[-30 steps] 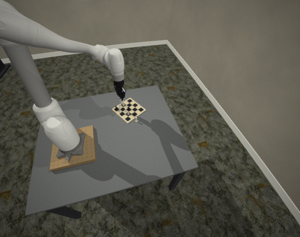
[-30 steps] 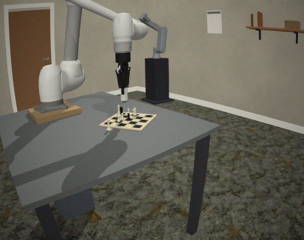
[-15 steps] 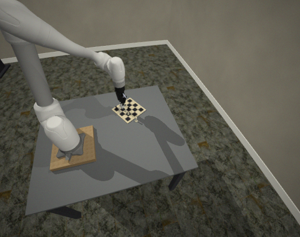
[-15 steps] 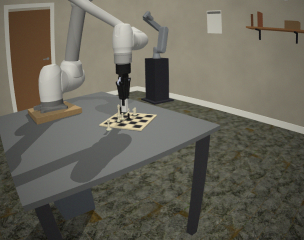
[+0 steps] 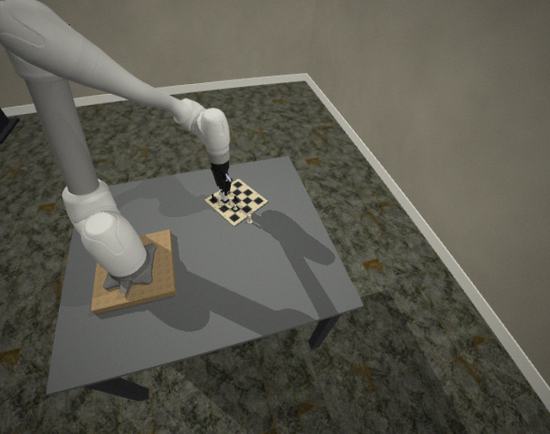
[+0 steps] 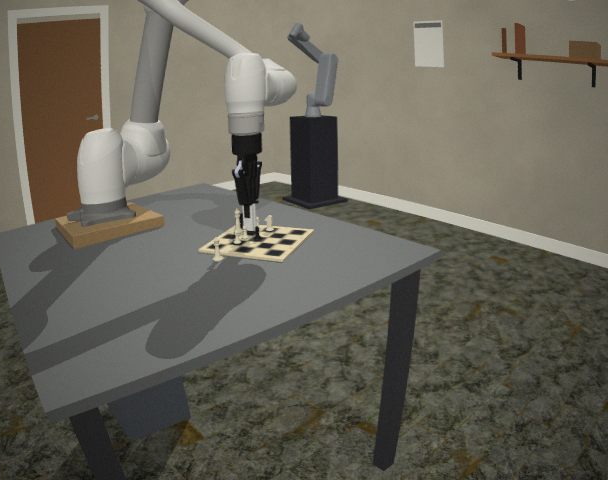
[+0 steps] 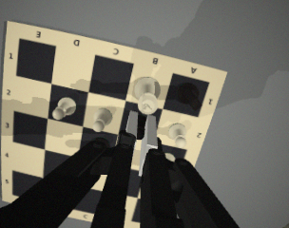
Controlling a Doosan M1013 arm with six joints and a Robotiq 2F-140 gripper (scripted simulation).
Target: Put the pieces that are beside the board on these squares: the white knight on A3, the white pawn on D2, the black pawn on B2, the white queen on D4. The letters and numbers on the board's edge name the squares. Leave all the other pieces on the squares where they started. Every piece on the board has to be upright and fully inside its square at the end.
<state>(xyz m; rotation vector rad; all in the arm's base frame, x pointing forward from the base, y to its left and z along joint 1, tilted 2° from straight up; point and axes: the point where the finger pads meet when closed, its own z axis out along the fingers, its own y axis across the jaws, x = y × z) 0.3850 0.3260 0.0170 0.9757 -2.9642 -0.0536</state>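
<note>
Right now the white chess piece is 30 mm behind my hand, 20 mm to the right of it and 10 mm below it. Also, from my hand: chessboard (50 mm below, 50 mm ahead, 10 mm to the right).
</note>
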